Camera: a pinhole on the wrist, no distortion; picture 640 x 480 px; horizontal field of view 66.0 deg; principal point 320.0 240.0 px. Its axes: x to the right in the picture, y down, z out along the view. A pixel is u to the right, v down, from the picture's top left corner.
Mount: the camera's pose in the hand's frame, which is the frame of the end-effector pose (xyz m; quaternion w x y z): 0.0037 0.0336 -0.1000 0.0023 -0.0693 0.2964 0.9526
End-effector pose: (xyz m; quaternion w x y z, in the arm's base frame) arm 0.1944 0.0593 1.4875 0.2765 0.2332 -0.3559 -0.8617
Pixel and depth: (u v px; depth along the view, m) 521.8 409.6 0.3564
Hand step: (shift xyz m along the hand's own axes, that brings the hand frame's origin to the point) -0.1930 0.1285 0.2401
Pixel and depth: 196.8 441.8 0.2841
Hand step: 0.0316 0.1008 0.2066
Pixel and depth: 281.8 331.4 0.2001
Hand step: -0.0088 0.1166 0.0860
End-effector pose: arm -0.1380 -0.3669 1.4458 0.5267 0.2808 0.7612 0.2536
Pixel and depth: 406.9 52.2 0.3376
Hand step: -0.0935 0.3282 0.0945
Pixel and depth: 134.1 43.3 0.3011
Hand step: 0.0823 0.3070 0.0926
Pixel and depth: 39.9 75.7 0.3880
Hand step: 0.1773 0.3675 0.1725
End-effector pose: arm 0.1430 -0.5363 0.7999 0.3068 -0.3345 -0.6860 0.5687
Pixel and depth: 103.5 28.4 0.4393
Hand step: 0.1460 0.4444 0.1772
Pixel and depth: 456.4 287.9 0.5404
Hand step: -0.2174 0.2901 0.3500
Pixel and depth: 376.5 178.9 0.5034
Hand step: -0.1164 0.3673 0.2672
